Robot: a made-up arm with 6 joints.
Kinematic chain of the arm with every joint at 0, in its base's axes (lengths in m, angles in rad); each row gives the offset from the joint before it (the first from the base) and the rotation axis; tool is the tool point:
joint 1: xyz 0 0 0.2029 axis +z
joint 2: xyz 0 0.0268 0 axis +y
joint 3: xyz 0 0 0.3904 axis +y
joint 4: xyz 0 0 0.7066 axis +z
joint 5: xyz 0 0 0 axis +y
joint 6: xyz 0 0 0.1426 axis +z
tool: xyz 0 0 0
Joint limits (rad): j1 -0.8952..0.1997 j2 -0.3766..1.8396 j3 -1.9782..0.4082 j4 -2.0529..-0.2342 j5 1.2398..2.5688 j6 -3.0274..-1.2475
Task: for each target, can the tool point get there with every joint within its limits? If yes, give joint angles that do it. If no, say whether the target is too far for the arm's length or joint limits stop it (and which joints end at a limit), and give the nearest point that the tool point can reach.
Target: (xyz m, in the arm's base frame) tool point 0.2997 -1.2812 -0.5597
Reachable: no: too far | nearest point 0.5176 -0.8186 -0.3735 | short by 0.544 m
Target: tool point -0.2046 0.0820 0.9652
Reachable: yes | joints -0.7653 0.6346 -1.3442 -1.9117 2.1905 -2.2550
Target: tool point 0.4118 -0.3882 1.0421
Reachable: yes | joints -0.6554 0.6416 -0.1997 -0.8548 2.2527 -2.0173
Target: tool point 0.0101 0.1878 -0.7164
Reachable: no: joint limits stop it (at a limit: joint 1, joint 2, joint 3, joint 4) | nearest point 0.7808 0.1561 -0.3924 | short by 0.837 m
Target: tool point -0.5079 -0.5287 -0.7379
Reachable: no: joint limits stop it (at a limit: joint 1, joint 2, joint 3, joint 4, joint 5) | nearest point -0.6016 -0.2163 -0.0100 | short by 0.798 m
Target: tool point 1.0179 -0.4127 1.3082
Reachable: no: too far | nearest point 0.7543 -0.3058 1.0220 | short by 0.404 m
